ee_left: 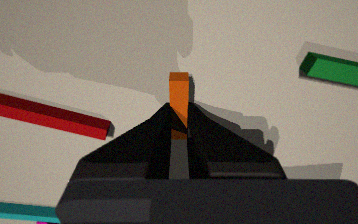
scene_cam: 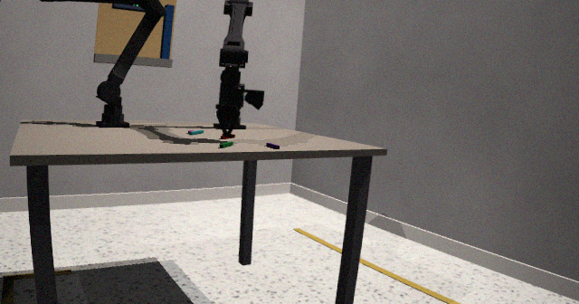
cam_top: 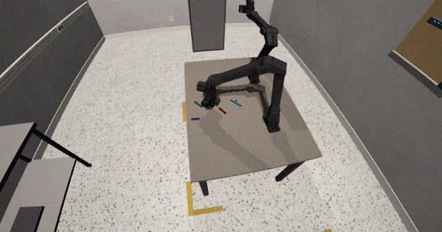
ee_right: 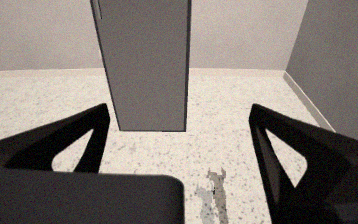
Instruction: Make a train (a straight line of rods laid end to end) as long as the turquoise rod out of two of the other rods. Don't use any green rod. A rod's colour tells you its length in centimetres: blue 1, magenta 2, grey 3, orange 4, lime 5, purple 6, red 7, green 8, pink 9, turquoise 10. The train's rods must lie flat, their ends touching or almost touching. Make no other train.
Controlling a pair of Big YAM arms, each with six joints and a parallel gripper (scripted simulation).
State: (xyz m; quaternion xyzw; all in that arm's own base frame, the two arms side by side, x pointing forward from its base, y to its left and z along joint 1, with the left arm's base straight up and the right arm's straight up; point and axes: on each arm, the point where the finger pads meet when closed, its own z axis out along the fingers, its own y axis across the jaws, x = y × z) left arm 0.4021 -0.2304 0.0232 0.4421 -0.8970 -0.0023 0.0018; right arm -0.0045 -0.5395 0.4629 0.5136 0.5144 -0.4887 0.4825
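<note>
The orange rod lies right at my left hand. The rest, counted from my left hand: red rod (80 mm behind, 40 mm to the left, 20 mm below); purple rod (130 mm ahead, 90 mm to the left, 20 mm below); green rod (100 mm ahead, 50 mm to the right, 20 mm below).
</note>
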